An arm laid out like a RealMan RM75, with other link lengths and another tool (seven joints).
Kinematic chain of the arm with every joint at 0, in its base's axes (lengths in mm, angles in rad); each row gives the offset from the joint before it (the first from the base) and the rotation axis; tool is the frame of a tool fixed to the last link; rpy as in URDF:
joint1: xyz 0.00 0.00 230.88 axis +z
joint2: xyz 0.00 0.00 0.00 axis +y
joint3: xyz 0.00 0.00 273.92 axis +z
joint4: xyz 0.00 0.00 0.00 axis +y
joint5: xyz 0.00 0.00 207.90 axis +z
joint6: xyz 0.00 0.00 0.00 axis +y
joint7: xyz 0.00 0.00 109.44 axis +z
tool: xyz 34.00 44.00 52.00 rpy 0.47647 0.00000 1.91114
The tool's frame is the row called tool.
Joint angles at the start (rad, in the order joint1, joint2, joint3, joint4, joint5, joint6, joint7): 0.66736 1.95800 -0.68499 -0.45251 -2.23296 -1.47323 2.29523
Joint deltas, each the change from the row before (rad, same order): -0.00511 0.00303 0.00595 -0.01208 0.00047 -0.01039 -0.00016; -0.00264 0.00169 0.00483 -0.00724 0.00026 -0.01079 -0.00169; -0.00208 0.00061 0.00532 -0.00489 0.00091 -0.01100 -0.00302; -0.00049 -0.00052 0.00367 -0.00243 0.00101 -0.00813 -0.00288; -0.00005 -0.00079 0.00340 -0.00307 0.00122 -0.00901 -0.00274; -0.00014 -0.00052 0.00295 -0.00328 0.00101 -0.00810 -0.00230; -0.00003 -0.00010 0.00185 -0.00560 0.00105 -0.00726 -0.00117; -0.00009 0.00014 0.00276 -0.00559 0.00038 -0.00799 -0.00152; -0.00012 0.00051 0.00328 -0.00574 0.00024 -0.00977 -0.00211; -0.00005 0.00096 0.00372 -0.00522 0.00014 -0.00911 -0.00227
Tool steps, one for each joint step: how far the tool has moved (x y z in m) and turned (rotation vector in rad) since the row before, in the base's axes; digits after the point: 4 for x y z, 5 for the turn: -0.0004 -0.0010 0.0014 0.00277 0.00640 0.00275; -0.0007 -0.0010 0.0012 -0.00057 0.00659 0.00442; -0.0006 -0.0010 0.0014 -0.00060 0.00742 0.00479; -0.0006 -0.0005 0.0012 -0.00047 0.00524 0.00466; -0.0008 -0.0004 0.0014 -0.00064 0.00524 0.00572; -0.0007 -0.0004 0.0013 -0.00050 0.00450 0.00526; -0.0008 -0.0001 0.0013 0.00041 0.00287 0.00579; -0.0008 -0.0002 0.0013 0.00004 0.00333 0.00594; -0.0010 -0.0005 0.0013 -0.00103 0.00454 0.00692; -0.0010 -0.0005 0.0010 -0.00083 0.00489 0.00649
